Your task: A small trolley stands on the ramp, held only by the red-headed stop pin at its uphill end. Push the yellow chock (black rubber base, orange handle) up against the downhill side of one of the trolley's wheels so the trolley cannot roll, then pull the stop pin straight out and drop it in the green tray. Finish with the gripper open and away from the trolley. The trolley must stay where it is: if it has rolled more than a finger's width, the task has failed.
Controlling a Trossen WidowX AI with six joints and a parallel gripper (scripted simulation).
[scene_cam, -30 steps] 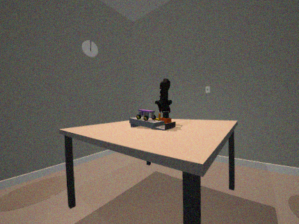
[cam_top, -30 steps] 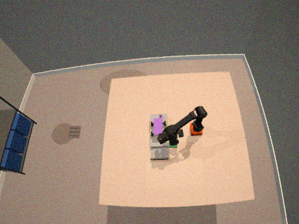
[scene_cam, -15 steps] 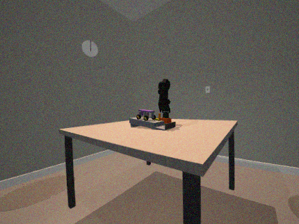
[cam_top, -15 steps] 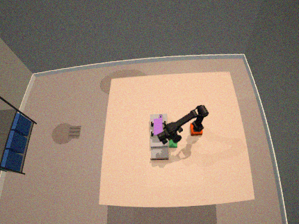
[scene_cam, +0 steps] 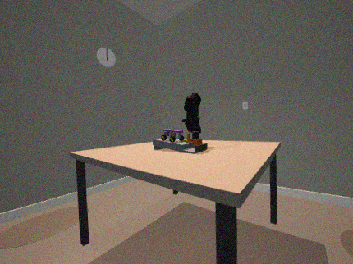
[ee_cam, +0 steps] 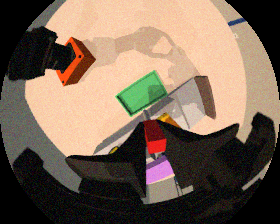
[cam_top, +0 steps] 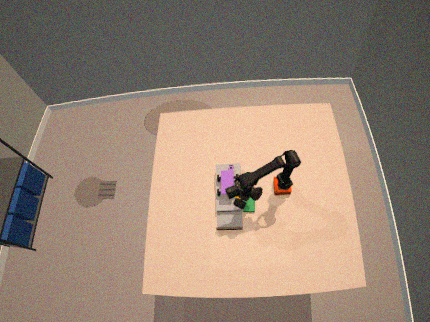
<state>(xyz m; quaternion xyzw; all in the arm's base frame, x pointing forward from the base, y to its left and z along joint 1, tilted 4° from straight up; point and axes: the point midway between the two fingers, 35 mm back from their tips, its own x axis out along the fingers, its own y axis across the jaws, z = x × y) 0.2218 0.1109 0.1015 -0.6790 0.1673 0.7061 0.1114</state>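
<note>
Now: the red-headed stop pin right at my gripper tip. Round my gripper tip: grey ramp (12 cm ahead, 8 cm to the right, 9 cm below); yellow chock (5 cm ahead, 1 cm to the left, 5 cm below); purple-topped trolley (12 cm ahead, 7 cm to the right, 3 cm below).
</note>
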